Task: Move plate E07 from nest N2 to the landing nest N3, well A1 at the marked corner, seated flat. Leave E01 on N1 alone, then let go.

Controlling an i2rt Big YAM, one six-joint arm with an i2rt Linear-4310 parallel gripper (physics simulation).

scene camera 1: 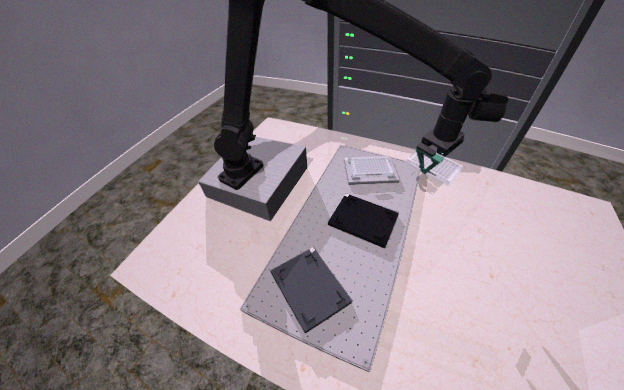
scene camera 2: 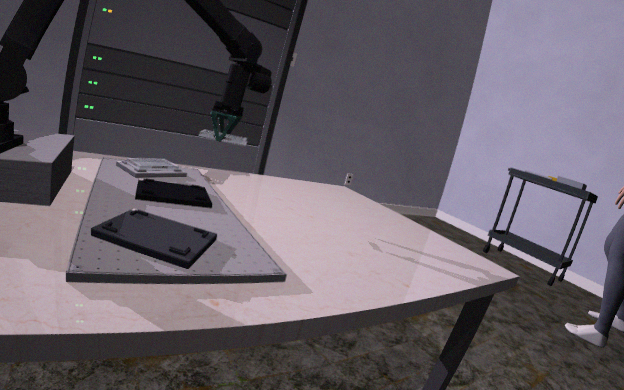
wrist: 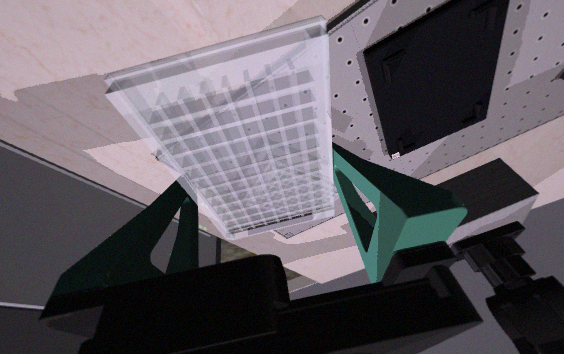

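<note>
My gripper (scene camera 1: 433,166) (scene camera 2: 222,136) (wrist: 259,165) has green fingers shut on the long sides of clear plate E07 (scene camera 1: 451,172) (scene camera 2: 238,139) (wrist: 260,120). It holds the plate in the air past the board's back right corner. Plate E01 (scene camera 1: 371,166) (scene camera 2: 150,163) sits on light grey nest N1 (scene camera 1: 376,180) (scene camera 2: 167,174). A black nest (scene camera 1: 364,220) (scene camera 2: 172,193) (wrist: 435,80) in the middle and a dark grey nest (scene camera 1: 311,290) (scene camera 2: 155,237) at the front are empty, each with a white corner mark. Their labels and the well lettering are unreadable.
The nests stand on a perforated board (scene camera 1: 370,345) (scene camera 2: 250,267) (wrist: 345,100) on the table (scene camera 1: 500,260) (scene camera 2: 320,235). The arm's grey block (scene camera 1: 285,192) (scene camera 2: 30,177) stands left of it. A server rack (scene camera 1: 330,75) rises behind. A cart (scene camera 2: 550,185) and part of a person (scene camera 2: 612,280) are far right.
</note>
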